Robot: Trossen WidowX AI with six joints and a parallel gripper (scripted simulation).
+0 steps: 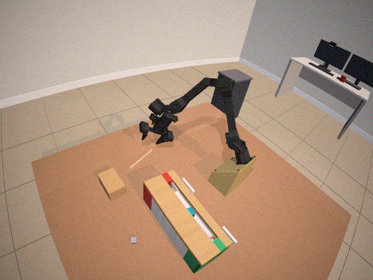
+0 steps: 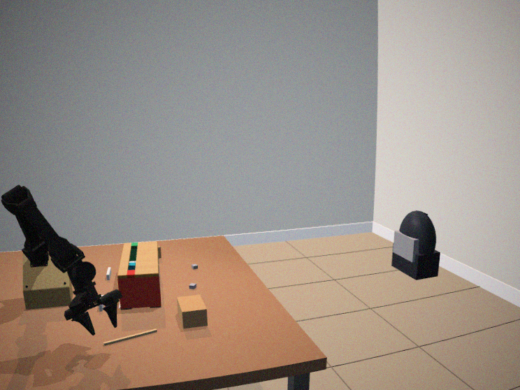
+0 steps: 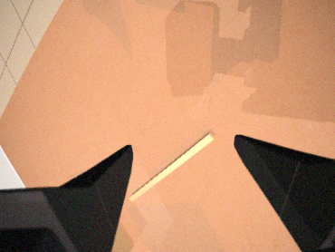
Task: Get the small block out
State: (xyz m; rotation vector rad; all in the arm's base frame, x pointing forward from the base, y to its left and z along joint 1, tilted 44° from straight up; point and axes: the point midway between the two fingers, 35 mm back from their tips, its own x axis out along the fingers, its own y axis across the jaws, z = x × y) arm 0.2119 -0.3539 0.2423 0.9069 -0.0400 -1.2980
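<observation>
Right now my gripper tip is 44 cm to the right of the cyan block, 13 cm short of it and 3 cm below it. The rest, counted from my gripper tip: tan block: 29 cm ahead, 12 cm to the left, 3 cm below; then thin wooden stick: 8 cm ahead, 5 cm below, 4 cm to the left; then box: 45 cm to the left, 12 cm ahead, 1 cm above.
</observation>
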